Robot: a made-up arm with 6 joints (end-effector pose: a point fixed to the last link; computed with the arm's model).
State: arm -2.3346 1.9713 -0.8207 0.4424 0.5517 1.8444
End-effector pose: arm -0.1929 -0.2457 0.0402 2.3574 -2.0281 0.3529
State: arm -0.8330 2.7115 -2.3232 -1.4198 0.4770 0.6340
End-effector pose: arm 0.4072 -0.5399 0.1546 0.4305 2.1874 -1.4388
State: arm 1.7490 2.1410 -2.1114 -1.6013 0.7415 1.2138
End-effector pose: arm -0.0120 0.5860 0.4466 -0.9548 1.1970 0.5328
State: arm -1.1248 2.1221 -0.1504 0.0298 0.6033 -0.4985
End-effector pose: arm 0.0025 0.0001 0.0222 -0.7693 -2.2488 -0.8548
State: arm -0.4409 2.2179 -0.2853 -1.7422 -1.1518 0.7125
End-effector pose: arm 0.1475 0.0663 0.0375 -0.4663 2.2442 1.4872
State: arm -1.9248 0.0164 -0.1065 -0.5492 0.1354 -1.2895
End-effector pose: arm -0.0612 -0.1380 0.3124 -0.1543 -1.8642 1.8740
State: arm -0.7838 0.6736 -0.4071 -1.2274 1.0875 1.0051
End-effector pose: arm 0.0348 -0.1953 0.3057 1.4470 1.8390 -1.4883
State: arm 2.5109 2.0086 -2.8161 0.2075 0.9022 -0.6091
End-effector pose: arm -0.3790 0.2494 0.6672 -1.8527 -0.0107 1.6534
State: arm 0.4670 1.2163 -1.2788 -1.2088 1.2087 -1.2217
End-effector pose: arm 0.3097 0.0225 0.4879 1.9769 -1.5057 1.8740
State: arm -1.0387 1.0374 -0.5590 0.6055 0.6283 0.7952
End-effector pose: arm 0.1693 -0.1976 0.2468 2.2483 1.1019 0.5372
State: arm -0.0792 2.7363 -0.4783 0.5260 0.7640 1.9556
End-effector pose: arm 0.0017 0.0474 -0.0402 -1.9790 -0.4438 1.2231
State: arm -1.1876 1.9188 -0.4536 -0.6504 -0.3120 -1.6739
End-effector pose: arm 0.1247 -0.2413 0.0195 -1.6136 2.4755 -0.7047
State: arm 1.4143 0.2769 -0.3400 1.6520 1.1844 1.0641
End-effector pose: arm -0.1110 0.1051 0.3834 0.0654 -1.5073 -0.9328
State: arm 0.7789 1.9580 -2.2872 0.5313 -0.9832 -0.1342
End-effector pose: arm 0.3480 0.2626 0.6893 0.3557 0.3668 0.8870
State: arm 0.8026 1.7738 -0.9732 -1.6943 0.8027 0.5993
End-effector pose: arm 0.3591 0.2315 0.2164 -1.4628 1.5573 -1.0541
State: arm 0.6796 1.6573 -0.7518 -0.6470 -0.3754 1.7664
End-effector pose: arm 0.2932 0.2757 0.1886 0.4048 2.3327 1.2558
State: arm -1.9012 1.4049 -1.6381 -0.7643 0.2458 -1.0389
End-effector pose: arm -0.1518 -0.3720 0.5995 -0.2731 -1.7593 1.9251
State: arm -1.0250 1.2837 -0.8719 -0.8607 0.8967 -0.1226
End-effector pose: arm 0.0913 -0.3061 0.2946 -0.6348 -2.6917 1.1863
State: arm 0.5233 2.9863 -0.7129 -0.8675 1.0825 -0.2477
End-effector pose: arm 0.0687 -0.0665 -0.0787 1.3667 -0.9088 0.4295
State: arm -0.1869 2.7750 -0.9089 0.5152 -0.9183 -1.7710
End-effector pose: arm 0.2949 -0.1102 -0.1524 -1.4824 2.3709 -1.0649
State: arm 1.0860 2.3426 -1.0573 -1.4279 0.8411 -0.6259
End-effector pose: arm 0.2627 0.2828 -0.0052 2.7061 -0.2256 1.2032
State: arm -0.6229 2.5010 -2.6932 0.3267 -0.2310 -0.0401
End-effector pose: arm 0.5173 -0.3840 0.4903 0.5296 0.9411 -0.3499
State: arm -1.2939 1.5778 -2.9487 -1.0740 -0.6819 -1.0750
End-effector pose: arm 0.0780 0.0026 0.8690 0.6496 0.6353 2.7419
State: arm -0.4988 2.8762 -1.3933 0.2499 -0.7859 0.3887
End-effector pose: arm 0.3952 -0.2425 -0.1502 1.1963 1.8338 -0.1545
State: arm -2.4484 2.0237 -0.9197 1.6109 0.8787 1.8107
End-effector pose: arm -0.2283 -0.3261 0.1017 0.8916 -2.5203 1.4834
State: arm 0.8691 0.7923 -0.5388 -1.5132 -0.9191 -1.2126
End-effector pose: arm 0.0563 0.2345 0.3748 -1.3432 -0.9822 -0.6336
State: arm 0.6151 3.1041 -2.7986 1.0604 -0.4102 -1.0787
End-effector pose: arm 0.6017 0.3669 0.1148 -0.2510 1.5613 0.1570
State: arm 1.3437 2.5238 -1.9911 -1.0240 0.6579 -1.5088
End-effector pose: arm 0.2061 0.5756 0.1207 -2.5108 -0.5183 -1.1269
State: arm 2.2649 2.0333 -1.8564 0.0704 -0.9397 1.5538
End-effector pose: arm -0.3444 0.4259 0.5145 0.2390 -0.8996 -2.3108
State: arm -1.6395 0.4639 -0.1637 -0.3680 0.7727 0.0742
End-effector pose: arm -0.0441 -0.1425 0.1951 1.9451 2.0342 -0.9330
